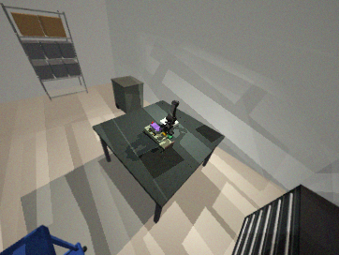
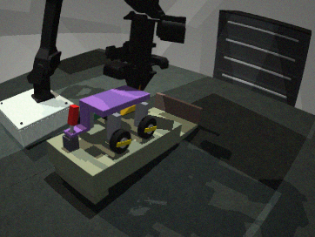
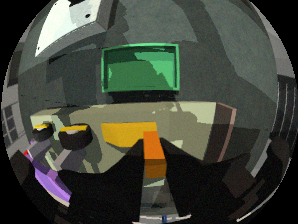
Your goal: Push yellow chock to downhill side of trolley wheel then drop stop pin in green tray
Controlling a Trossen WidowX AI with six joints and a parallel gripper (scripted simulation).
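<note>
The red-headed stop pin is 22 cm to the right of my gripper tip, 6 cm ahead of it and 4 cm above it. From my gripper tip the other things lie so: green tray 10 cm below, 8 cm behind, 3 cm to the right; then ramp 12 cm to the right, 7 cm ahead, 4 cm below; then yellow chock 2 cm to the right.
</note>
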